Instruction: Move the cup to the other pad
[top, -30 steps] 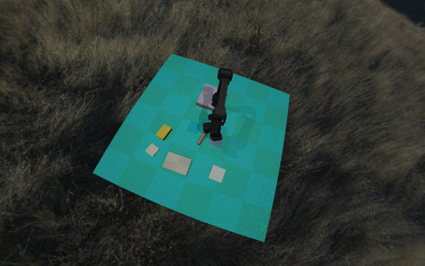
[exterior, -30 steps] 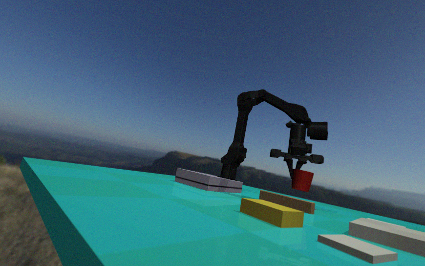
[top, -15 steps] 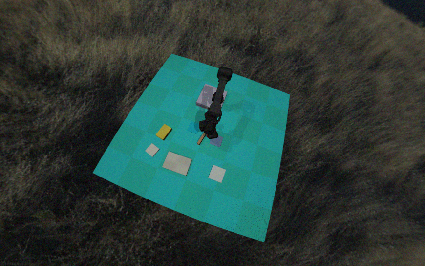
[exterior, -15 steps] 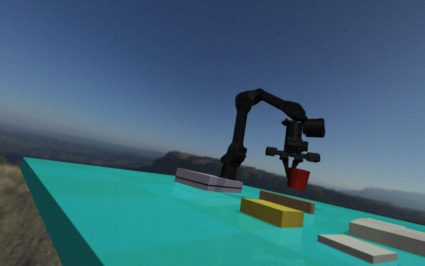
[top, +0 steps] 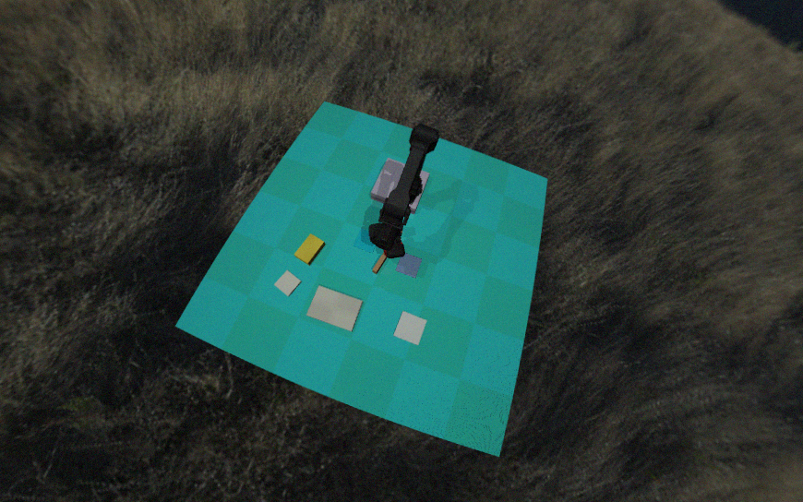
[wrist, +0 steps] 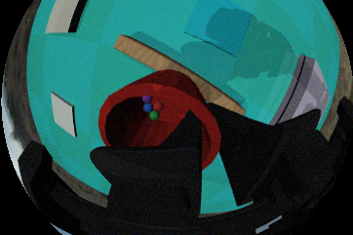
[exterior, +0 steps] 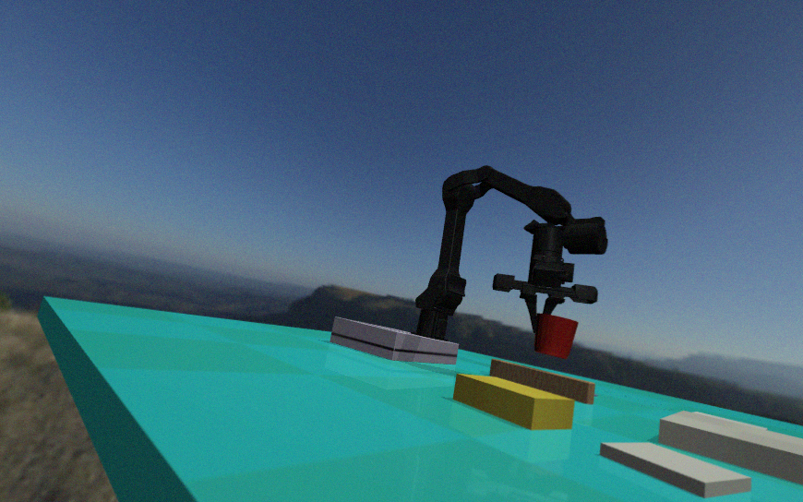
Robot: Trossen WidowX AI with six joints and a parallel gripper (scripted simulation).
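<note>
Now: the cyan-blue pad 1 cm ahead of my gripper tip, 10 cm to the right of it and 11 cm below it. Also, from my gripper tip: wooden bar: 1 cm ahead, 9 cm below; then red cup: 2 cm ahead, 2 cm to the left; then grey-blue pad: 1 cm ahead, 10 cm to the left, 11 cm below.
</note>
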